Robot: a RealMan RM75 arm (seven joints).
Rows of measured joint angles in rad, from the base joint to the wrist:
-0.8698 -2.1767 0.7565 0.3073 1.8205 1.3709 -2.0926
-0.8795 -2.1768 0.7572 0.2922 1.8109 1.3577 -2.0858
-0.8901 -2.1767 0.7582 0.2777 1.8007 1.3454 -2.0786
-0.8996 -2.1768 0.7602 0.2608 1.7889 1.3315 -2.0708
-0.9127 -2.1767 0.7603 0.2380 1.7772 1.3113 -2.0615
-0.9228 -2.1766 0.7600 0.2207 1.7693 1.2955 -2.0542
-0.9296 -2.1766 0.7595 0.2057 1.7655 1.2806 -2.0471
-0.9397 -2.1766 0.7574 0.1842 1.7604 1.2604 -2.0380
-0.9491 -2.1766 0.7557 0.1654 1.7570 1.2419 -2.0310
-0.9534 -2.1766 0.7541 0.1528 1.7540 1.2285 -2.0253
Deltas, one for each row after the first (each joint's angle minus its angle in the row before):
-0.0097 -0.0001 0.0007 -0.0151 -0.0096 -0.0132 0.0068
-0.0106 0.0001 0.0010 -0.0145 -0.0102 -0.0123 0.0072
-0.0095 -0.0001 0.0020 -0.0169 -0.0118 -0.0139 0.0078
-0.0131 0.0001 0.0001 -0.0228 -0.0117 -0.0202 0.0093
-0.0101 0.0001 -0.0003 -0.0173 -0.0079 -0.0158 0.0073
-0.0068 0.0000 -0.0005 -0.0150 -0.0038 -0.0149 0.0071
-0.0101 0.0000 -0.0021 -0.0215 -0.0051 -0.0202 0.0091
-0.0094 0.0000 -0.0017 -0.0188 -0.0034 -0.0185 0.0070
-0.0043 0.0000 -0.0016 -0.0126 -0.0030 -0.0134 0.0057

